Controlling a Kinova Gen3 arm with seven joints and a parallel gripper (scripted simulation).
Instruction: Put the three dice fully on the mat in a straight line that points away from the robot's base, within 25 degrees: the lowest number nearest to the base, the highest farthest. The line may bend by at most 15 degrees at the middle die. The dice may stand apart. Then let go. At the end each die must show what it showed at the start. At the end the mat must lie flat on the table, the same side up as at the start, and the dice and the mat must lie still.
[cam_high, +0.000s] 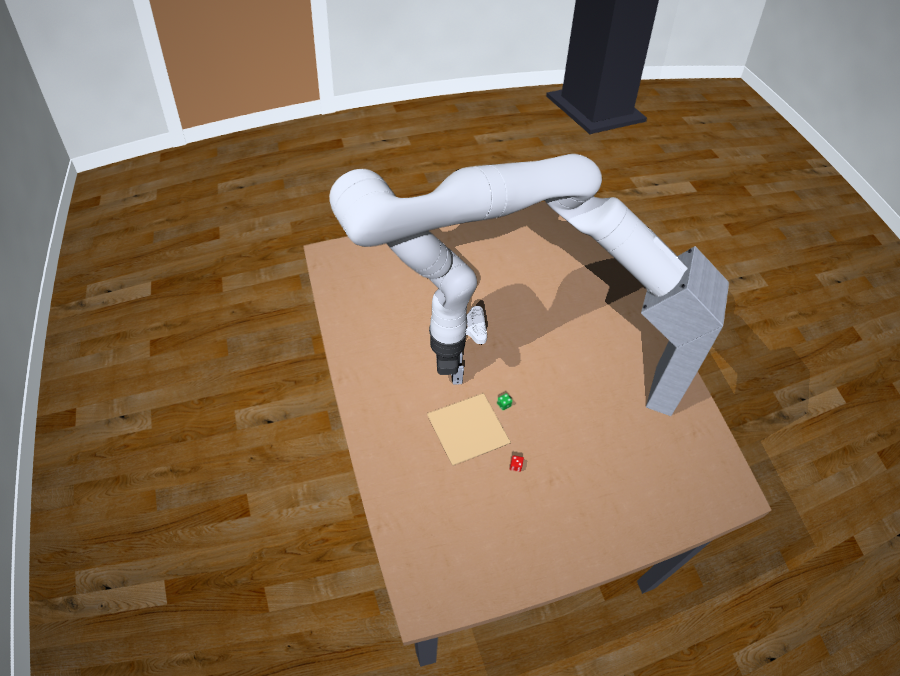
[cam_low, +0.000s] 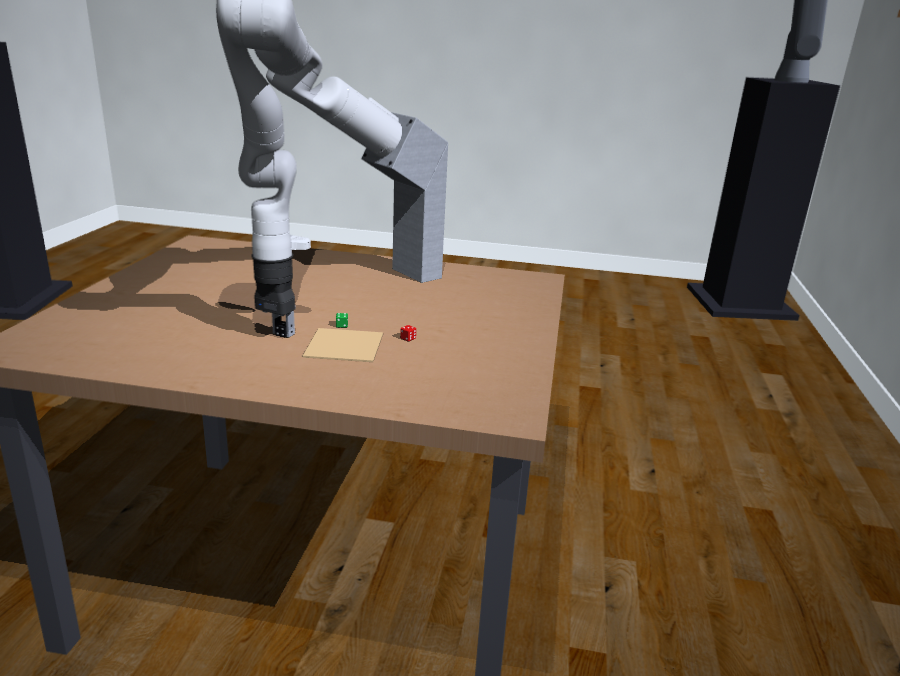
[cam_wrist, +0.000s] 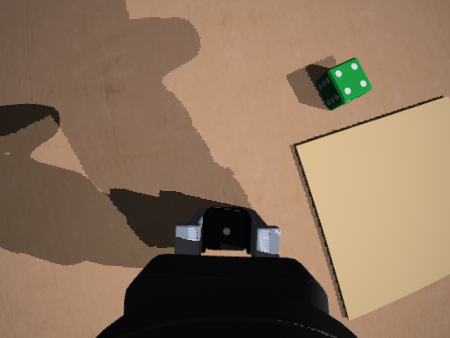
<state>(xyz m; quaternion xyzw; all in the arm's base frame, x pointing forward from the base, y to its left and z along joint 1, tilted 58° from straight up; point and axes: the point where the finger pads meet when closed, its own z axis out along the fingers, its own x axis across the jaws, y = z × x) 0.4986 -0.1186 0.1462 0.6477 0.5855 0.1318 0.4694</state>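
My hand is 40 mm short of the tan mat, 130 mm to the right of it and 20 mm above it. Round my hand: green die 60 mm behind, 110 mm to the left, 10 mm below; red die 10 mm behind, 260 mm to the left, 10 mm below; black die 10 mm below.
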